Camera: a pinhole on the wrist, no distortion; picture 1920 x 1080 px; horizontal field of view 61.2 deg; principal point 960.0 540.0 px. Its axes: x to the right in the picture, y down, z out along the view. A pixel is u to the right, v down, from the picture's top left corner.
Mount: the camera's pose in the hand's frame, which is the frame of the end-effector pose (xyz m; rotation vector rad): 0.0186 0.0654 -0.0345 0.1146 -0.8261 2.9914
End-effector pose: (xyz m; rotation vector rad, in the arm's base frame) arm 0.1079 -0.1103 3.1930 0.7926 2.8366 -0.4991
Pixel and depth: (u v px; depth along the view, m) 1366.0 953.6 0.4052
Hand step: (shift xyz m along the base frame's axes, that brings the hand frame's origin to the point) -0.0520 -0.3102 -0.1718
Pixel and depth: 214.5 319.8 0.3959
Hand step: -0.2241 -0.0812 -0.3229
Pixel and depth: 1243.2 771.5 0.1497
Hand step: -0.0111 -0.0536 -0.0712
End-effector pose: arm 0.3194 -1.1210 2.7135 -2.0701 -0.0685 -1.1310
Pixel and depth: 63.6 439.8 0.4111
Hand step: 0.3338 0.2106 0.1775
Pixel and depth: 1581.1 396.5 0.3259
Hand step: 0.1083 0.2509 -0.1027
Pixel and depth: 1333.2 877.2 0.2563
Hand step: 0.0546 0.1909 -0.0057
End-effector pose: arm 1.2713 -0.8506 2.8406 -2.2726 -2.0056 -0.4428
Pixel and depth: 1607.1 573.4 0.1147
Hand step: 0.0138 -0.0036 -0.0678
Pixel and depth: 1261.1 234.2 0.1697
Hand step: 0.0271 0.0306 -0.1232
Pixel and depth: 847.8 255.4 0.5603
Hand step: -0.0461 0.2341 -0.4624
